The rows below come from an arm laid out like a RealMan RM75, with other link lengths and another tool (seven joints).
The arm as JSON. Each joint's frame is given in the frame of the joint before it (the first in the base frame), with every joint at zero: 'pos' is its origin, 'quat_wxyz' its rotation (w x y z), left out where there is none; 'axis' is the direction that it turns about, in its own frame. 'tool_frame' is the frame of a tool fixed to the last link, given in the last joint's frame.
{
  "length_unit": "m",
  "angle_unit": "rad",
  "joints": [
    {
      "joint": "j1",
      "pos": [
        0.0,
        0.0,
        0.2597
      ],
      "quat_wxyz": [
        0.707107,
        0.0,
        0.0,
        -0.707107
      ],
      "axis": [
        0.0,
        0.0,
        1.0
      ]
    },
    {
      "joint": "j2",
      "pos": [
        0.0,
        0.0,
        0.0
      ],
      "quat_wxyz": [
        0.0,
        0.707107,
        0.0,
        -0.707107
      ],
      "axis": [
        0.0,
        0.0,
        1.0
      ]
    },
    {
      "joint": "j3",
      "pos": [
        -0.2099,
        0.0,
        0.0
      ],
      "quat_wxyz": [
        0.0,
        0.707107,
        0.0,
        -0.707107
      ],
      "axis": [
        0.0,
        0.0,
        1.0
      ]
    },
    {
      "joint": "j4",
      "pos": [
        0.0,
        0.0,
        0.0
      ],
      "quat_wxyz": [
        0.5,
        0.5,
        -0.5,
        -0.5
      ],
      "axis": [
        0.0,
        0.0,
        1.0
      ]
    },
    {
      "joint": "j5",
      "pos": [
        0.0,
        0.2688,
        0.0
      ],
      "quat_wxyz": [
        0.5,
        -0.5,
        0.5,
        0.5
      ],
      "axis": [
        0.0,
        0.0,
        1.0
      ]
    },
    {
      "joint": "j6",
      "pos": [
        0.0,
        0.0,
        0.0
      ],
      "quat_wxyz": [
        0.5,
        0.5,
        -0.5,
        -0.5
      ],
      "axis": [
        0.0,
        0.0,
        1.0
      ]
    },
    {
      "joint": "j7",
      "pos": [
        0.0,
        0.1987,
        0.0
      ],
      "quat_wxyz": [
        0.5,
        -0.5,
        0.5,
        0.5
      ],
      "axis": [
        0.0,
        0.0,
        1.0
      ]
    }
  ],
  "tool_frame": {
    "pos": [
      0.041,
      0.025,
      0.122
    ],
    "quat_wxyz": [
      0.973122,
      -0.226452,
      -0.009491,
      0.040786
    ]
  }
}
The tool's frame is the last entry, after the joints.
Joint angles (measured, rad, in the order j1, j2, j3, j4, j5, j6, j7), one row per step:
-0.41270, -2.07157, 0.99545, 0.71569, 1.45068, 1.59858, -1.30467
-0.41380, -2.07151, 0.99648, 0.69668, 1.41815, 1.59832, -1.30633
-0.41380, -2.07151, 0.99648, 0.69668, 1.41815, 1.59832, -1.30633
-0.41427, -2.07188, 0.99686, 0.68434, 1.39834, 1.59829, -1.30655
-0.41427, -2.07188, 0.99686, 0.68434, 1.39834, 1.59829, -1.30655
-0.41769, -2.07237, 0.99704, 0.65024, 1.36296, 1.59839, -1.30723
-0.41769, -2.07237, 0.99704, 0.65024, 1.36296, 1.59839, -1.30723
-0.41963, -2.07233, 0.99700, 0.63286, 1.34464, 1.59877, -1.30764
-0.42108, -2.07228, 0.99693, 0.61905, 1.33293, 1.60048, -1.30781
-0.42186, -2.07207, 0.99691, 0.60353, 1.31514, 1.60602, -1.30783
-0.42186, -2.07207, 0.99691, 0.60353, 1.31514, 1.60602, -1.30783
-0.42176, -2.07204, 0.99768, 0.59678, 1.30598, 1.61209, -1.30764
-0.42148, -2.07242, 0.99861, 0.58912, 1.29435, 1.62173, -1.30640
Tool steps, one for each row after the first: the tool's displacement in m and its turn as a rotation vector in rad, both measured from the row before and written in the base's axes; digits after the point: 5 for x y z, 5 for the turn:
0.00095, 0.00242, 0.00454, 0.00486, -0.03364, 0.01547
0.00000, 0.00000, 0.00000, 0.00000, 0.00000, 0.00000
0.00025, 0.00140, 0.00268, 0.00317, -0.02082, 0.00992
0.00000, 0.00000, 0.00000, 0.00000, 0.00000, 0.00000
-0.00155, 0.00220, 0.00262, -0.00084, -0.04104, 0.02486
0.00000, 0.00000, 0.00000, 0.00000, 0.00000, 0.00000
-0.00091, 0.00119, 0.00158, -0.00002, -0.02087, 0.01264
-0.00088, 0.00028, 0.00052, -0.00200, -0.01470, 0.00874
-0.00029, -0.00008, 0.00205, -0.00063, -0.02138, 0.00824
0.00000, 0.00000, 0.00000, 0.00000, 0.00000, 0.00000
0.00064, -0.00094, 0.00116, -0.00119, -0.01159, 0.00073
0.00144, -0.00167, 0.00171, -0.00093, -0.01517, -0.00168

